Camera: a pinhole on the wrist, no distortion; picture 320 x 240 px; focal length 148.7 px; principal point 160.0 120.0 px. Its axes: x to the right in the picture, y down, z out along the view. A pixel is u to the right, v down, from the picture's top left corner.
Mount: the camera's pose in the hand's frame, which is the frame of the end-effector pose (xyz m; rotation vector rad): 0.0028 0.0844 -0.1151 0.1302 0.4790 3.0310
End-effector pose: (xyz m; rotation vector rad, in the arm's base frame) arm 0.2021 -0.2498 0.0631 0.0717 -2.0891 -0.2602
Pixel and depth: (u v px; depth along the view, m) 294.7 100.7 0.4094
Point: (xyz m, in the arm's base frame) 0.1395 0.1282 -0.2872
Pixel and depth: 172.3 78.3 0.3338
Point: 0.0615 0.0457 0.0479
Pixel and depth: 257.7 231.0 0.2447
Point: 0.1162 -0.1994 -0.1494
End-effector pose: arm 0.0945 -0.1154 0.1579 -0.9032 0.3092 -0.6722
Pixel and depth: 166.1 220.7 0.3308
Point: 0.2282 0.0343 0.3390
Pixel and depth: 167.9 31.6 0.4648
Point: 0.4457 0.2226 -0.0919
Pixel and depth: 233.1 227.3 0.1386
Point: 0.0931 -0.0293 0.1574
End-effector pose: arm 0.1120 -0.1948 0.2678 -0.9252 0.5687 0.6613
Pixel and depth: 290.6 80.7 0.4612
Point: -0.3427 0.1442 0.4640
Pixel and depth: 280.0 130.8 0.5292
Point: -0.2463 0.1807 0.6061
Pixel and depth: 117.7 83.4 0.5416
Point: 0.0471 0.3179 0.0938
